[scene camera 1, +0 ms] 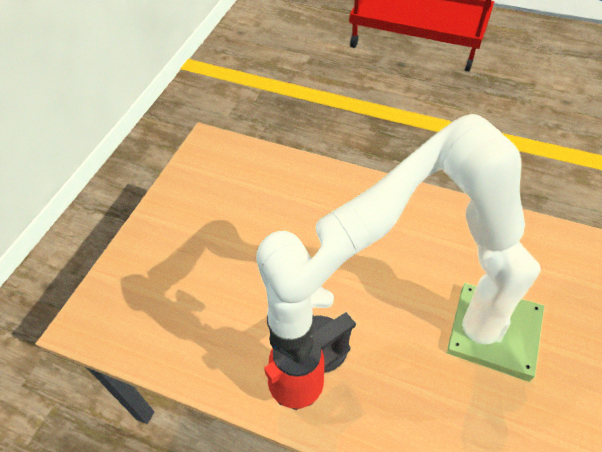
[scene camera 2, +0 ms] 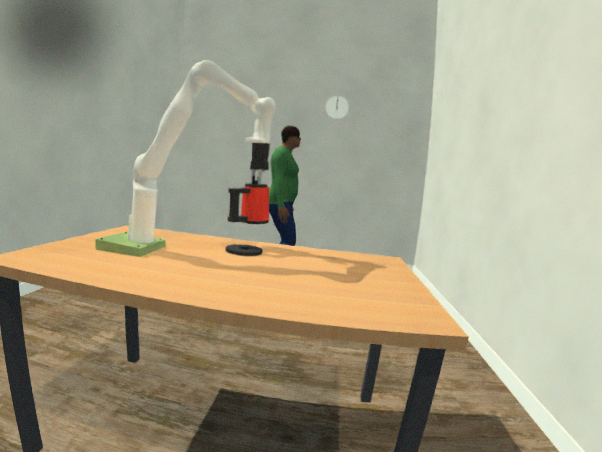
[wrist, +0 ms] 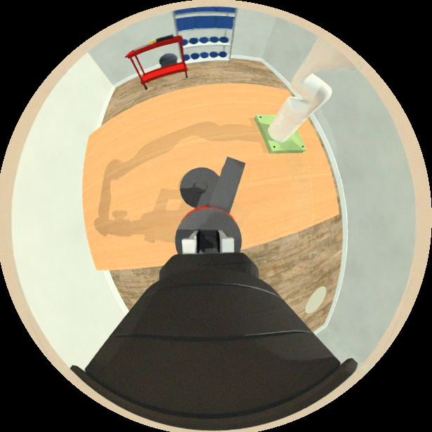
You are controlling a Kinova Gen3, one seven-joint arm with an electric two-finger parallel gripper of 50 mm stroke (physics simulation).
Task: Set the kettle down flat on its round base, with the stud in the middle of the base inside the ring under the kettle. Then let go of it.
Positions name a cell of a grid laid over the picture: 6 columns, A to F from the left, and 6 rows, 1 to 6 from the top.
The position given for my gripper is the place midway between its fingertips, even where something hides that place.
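Observation:
My gripper (scene camera 1: C5). Gripper again (wrist: C4), plus round black base (wrist: C3).

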